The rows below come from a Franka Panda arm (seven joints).
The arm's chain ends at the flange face. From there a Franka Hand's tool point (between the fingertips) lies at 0.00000 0.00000 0.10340 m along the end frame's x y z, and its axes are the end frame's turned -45 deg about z.
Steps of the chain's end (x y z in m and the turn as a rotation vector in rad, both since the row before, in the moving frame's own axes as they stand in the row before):
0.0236, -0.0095, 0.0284, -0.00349, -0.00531, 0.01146
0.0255, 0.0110, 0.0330, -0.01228, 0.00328, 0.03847
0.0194, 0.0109, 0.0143, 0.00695, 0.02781, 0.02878
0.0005, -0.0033, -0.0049, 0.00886, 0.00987, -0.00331
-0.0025, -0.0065, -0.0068, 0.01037, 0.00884, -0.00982
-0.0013, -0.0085, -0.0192, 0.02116, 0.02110, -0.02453
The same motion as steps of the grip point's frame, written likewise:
0.0228, 0.0098, 0.0284, 0.00129, -0.00622, 0.01146
0.0096, 0.0269, 0.0330, -0.01100, -0.00636, 0.03847
0.0085, 0.0230, 0.0143, -0.01475, 0.02458, 0.02878
0.0041, -0.0019, -0.0049, -0.00071, 0.01324, -0.00331
0.0042, -0.0065, -0.0068, 0.00108, 0.01358, -0.00982
0.0082, -0.0070, -0.0192, 0.00004, 0.02988, -0.02453

